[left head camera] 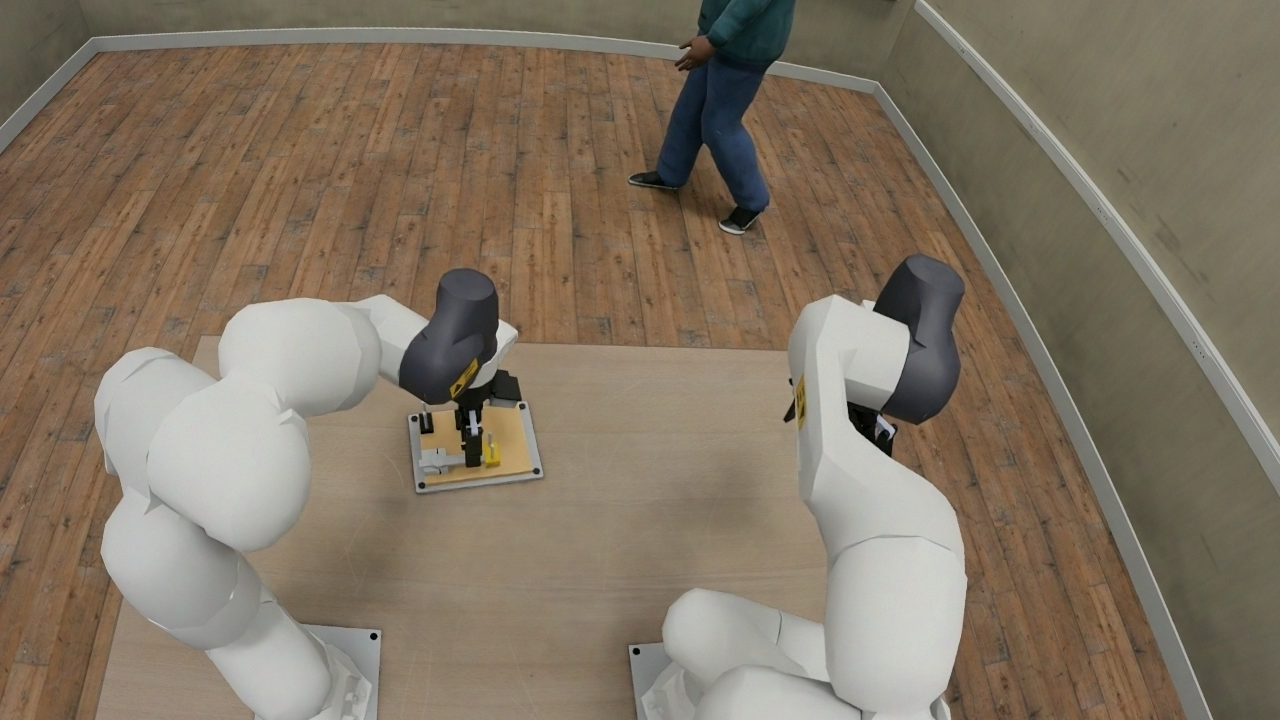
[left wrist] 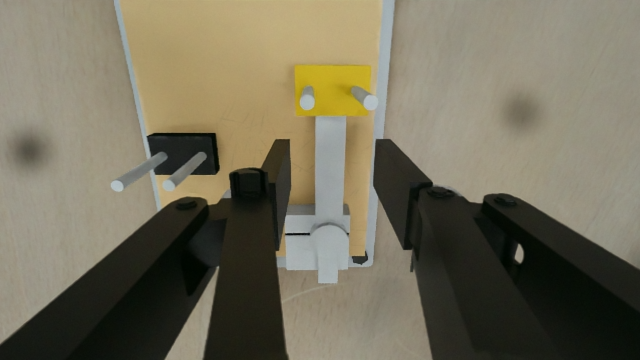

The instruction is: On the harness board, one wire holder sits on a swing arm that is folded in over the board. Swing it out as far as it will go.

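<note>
The harness board [left head camera: 533,436] [left wrist: 386,50] lies on the table. The yellow wire holder [left head camera: 492,454] [left wrist: 330,77], with two pale pegs, sits on the end of the grey swing arm [left head camera: 454,459] [left wrist: 330,170]. The arm runs over the board from a grey pivot block [left head camera: 433,462] [left wrist: 299,252] at the board's edge. My left gripper [left head camera: 472,454] [left wrist: 332,162] is open and empty, its fingers on either side of the swing arm in the wrist view, between the holder and the pivot. My right gripper [left head camera: 875,426] is open and away from the board, partly hidden by its own arm.
A black holder [left head camera: 426,423] [left wrist: 184,147] with two pegs is fixed near the board's other long side. The wooden table [left head camera: 626,501] extends around the board. A person [left head camera: 729,116] is on the floor beyond the table's far edge.
</note>
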